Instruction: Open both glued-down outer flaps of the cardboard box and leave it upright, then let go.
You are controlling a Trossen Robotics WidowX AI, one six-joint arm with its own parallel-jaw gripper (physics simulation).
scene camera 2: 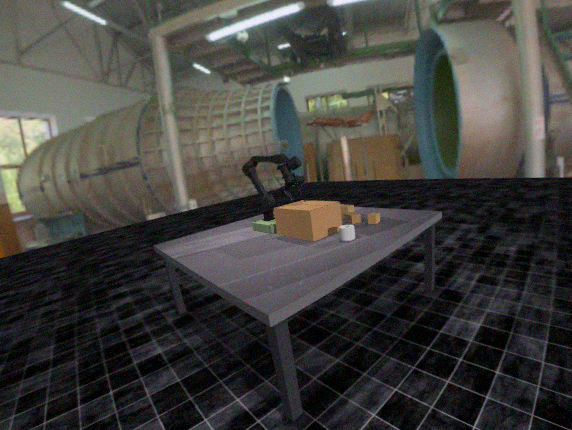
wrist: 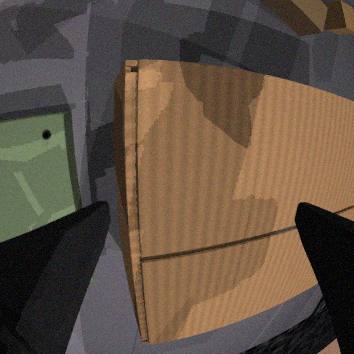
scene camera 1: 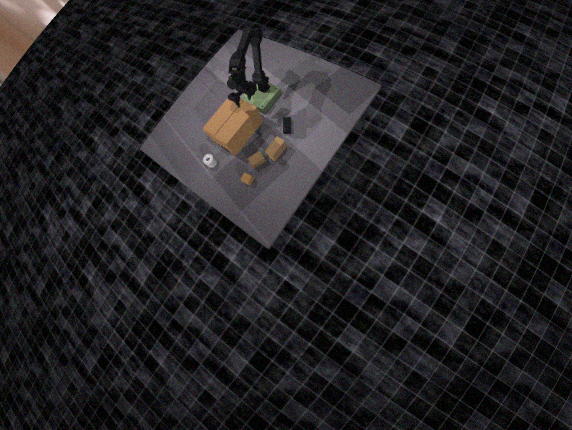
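The cardboard box stands upright on the table. Both outer flaps lie flat and closed, meeting at a thin dark seam across the top. In the wrist view, the larger flap is above the seam and part of the other flap is below it. My gripper is open and empty, above the box's edge nearest the arm. In the wrist view, the left finger is outside that edge and the right finger is over the top by the seam. Contact cannot be told.
A green block lies beside the box, near the arm. Small cardboard boxes, a white roll and a small black object stand around it on the table.
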